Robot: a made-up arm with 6 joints. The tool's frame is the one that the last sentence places.
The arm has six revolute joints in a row. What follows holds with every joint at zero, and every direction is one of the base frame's. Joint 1 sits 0.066 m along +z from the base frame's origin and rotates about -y. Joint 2 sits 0.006 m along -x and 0.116 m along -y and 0.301 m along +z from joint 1 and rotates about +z. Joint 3 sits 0.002 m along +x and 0.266 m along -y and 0.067 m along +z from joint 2 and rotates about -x. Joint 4 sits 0.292 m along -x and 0.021 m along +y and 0.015 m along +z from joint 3 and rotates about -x. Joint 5 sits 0.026 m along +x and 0.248 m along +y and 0.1 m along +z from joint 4 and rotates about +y. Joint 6 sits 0.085 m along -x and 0.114 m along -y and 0.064 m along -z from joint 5 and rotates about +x. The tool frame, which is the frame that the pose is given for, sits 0.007 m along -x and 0.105 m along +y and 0.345 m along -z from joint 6; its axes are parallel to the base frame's.
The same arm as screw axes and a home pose.
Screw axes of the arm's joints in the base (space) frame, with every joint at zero. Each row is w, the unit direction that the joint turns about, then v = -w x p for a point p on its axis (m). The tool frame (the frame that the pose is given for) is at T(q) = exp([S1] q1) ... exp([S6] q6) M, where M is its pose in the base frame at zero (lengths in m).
S1 = (0, -1, 0, 0.066, 0, 0)
S2 = (0, 0, 1, -0.116, 0.006, 0)
S3 = (-1, 0, 0, 0, -0.434, -0.382)
S4 = (-1, 0, 0, 0, -0.449, -0.361)
S5 = (0, 1, 0, -0.549, 0, -0.27)
S6 = (1, 0, 0, 0, 0.485, 0.227)
M: xyz -0.362 -0.122 0.14 (m) rpy 0 0 0 (deg, as in URDF)

